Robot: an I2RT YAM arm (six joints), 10 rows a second.
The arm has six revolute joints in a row. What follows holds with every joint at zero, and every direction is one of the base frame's.
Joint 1 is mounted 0.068 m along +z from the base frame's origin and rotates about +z.
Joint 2 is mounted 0.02 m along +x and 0.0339 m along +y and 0.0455 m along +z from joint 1 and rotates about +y.
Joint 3 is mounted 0.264 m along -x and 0.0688 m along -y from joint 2 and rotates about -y.
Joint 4 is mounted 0.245 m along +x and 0.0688 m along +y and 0.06 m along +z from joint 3 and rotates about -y.
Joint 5 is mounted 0.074 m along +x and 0.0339 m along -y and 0.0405 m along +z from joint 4 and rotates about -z.
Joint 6 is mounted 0.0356 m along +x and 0.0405 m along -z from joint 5 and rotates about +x.
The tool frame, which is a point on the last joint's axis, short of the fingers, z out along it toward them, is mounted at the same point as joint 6; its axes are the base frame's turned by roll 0, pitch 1.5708 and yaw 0 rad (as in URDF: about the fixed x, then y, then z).
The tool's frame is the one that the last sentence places.
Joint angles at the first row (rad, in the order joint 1, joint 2, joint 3, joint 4, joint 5, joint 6):
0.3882 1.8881 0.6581 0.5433 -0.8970 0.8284
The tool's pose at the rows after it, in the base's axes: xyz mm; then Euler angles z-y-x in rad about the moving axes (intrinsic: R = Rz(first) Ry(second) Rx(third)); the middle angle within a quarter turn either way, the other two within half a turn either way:
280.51 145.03 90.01 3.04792 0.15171 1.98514
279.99 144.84 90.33 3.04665 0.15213 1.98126
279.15 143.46 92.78 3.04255 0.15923 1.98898
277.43 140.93 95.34 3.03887 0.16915 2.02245
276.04 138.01 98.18 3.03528 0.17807 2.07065
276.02 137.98 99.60 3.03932 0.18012 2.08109
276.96 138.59 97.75 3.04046 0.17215 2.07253
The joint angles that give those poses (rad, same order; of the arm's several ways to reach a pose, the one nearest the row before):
0.3888 1.8956 0.6558 0.5462 -0.8989 0.8284
0.3888 1.8939 0.6520 0.5540 -0.9005 0.8330
0.3863 1.8785 0.6489 0.5370 -0.8919 0.8235
0.3828 1.8534 0.6489 0.4787 -0.8656 0.7890
0.3785 1.8260 0.6549 0.3987 -0.8285 0.7458
0.3789 1.8189 0.6604 0.3741 -0.8228 0.7334
0.3788 1.8307 0.6624 0.3872 -0.8325 0.7423

